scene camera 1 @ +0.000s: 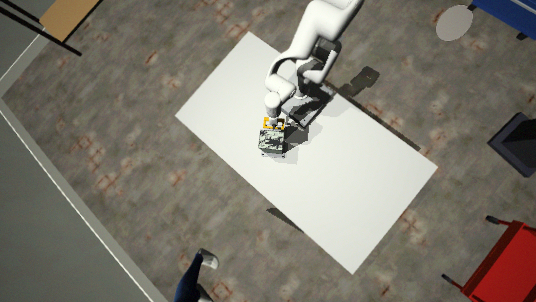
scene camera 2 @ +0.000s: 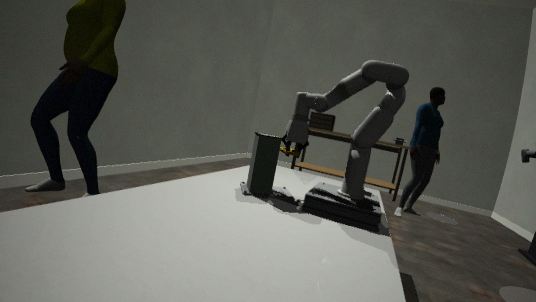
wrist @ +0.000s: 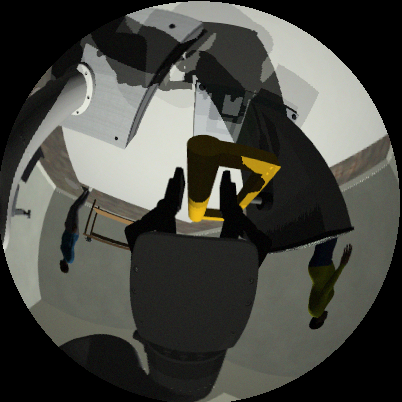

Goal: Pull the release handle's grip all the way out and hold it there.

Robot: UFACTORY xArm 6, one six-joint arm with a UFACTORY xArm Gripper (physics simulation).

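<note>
The release handle's yellow grip (scene camera 1: 266,121) (scene camera 2: 289,151) (wrist: 196,212) is a closed loop on the side of an upright dark box (scene camera 1: 271,142) (scene camera 2: 264,165) (wrist: 305,200) facing the arm. A short rod (wrist: 257,201) shows between loop and box in the wrist view. My gripper (scene camera 2: 294,149) (wrist: 202,175) is about half open and points down at the grip. In the wrist view the outer bar lies between the two fingers, with one finger over the loop's opening and the other outside. The fingers are not clamped on the bar. Contact with either finger is unclear.
The box stands on a white table (scene camera 1: 325,190) (scene camera 2: 200,240), close to the arm's base plate (scene camera 2: 345,207) (wrist: 107,110). Two people (scene camera 2: 95,40) (scene camera 2: 427,125) stand beyond the table. A wooden bench (scene camera 2: 345,175) stands behind the arm, and a red cart (scene camera 1: 510,265) stands at the lower right.
</note>
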